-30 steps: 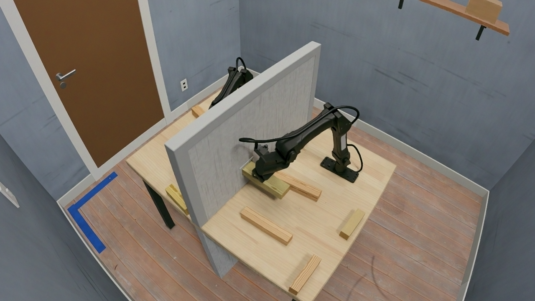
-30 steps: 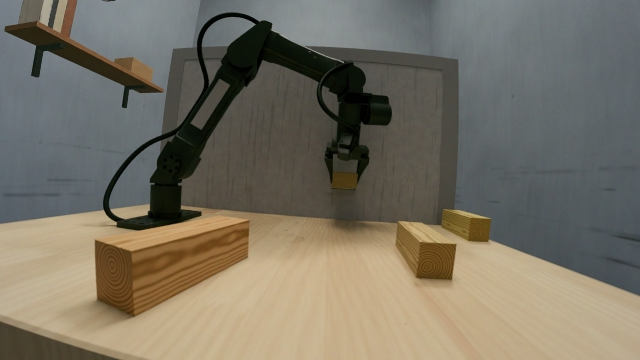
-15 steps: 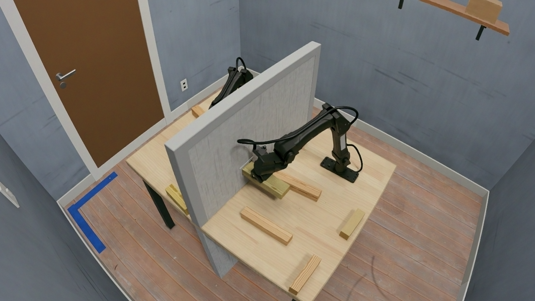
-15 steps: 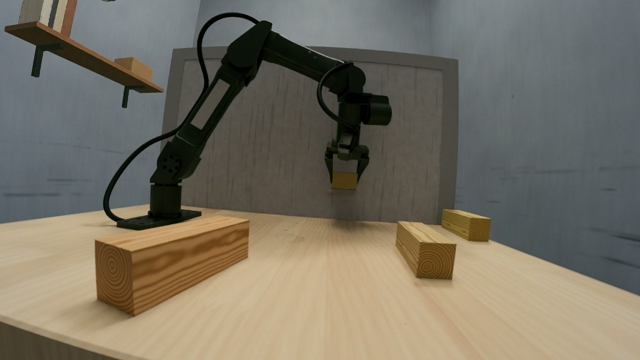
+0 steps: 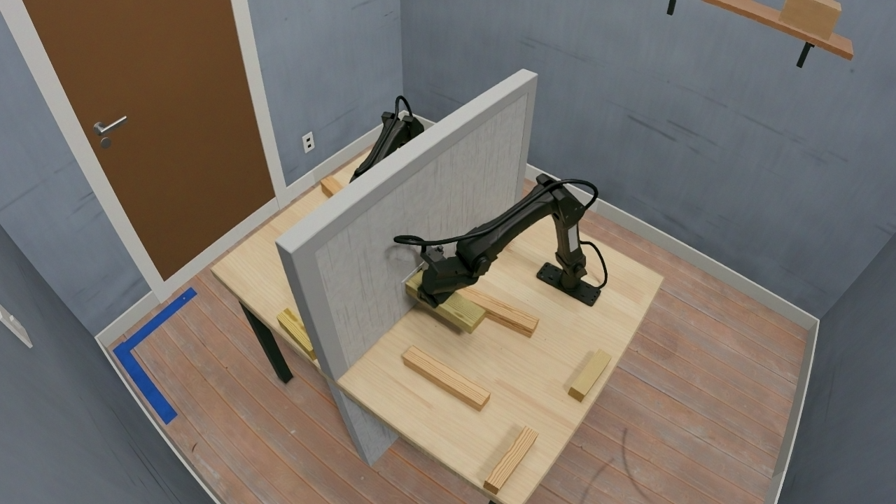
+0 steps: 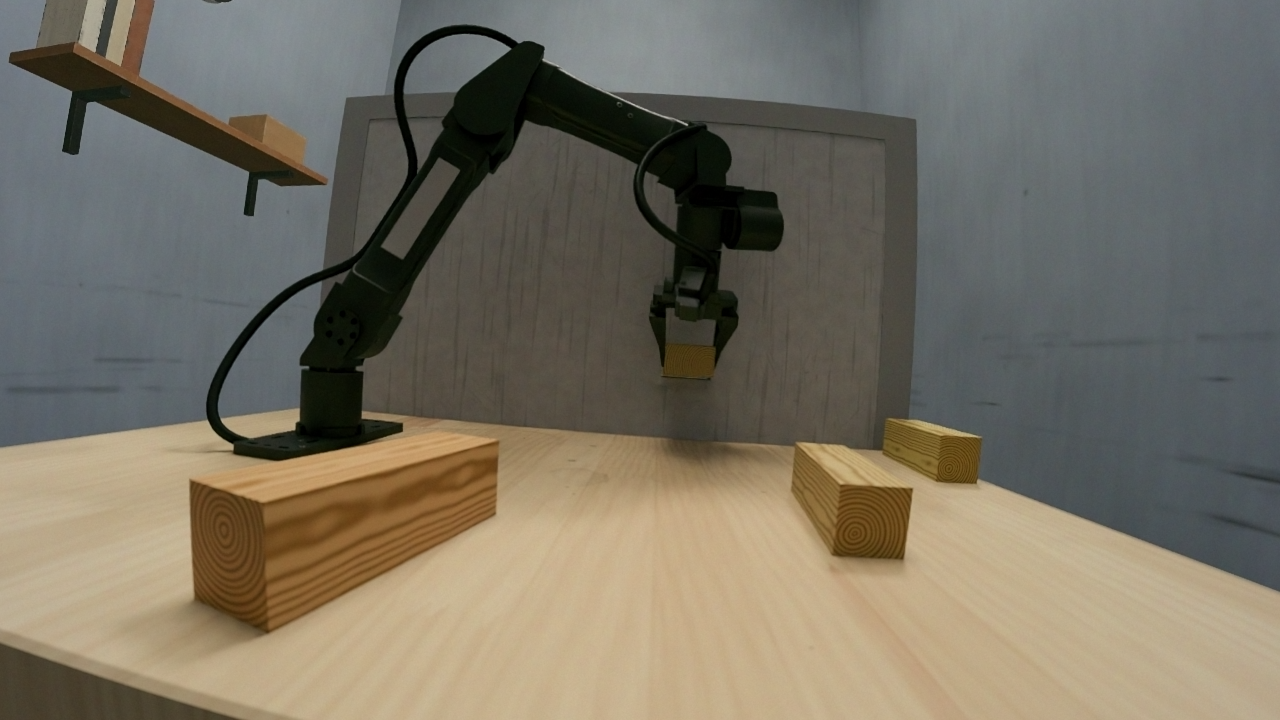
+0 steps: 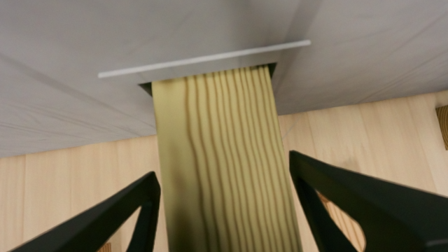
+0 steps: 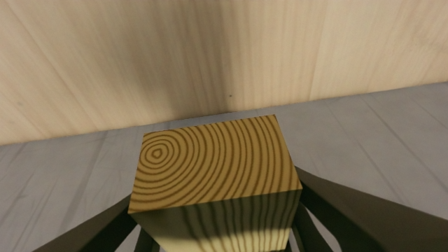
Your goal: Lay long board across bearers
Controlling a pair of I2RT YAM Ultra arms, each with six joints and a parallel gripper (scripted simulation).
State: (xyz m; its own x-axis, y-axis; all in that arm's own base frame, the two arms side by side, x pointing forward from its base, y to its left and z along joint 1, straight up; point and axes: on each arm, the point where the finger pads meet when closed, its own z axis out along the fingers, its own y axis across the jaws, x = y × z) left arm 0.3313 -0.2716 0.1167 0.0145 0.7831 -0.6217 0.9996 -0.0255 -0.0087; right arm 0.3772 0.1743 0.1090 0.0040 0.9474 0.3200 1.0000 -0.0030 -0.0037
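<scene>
My left hand is 1 cm to the left of the long pale board and 1 cm above it. The rest, counted from my left hand: wooden bearer (18 cm to the left, 13 cm ahead, 9 cm below); then thick block (57 cm to the right, 14 cm behind, 9 cm below).
</scene>
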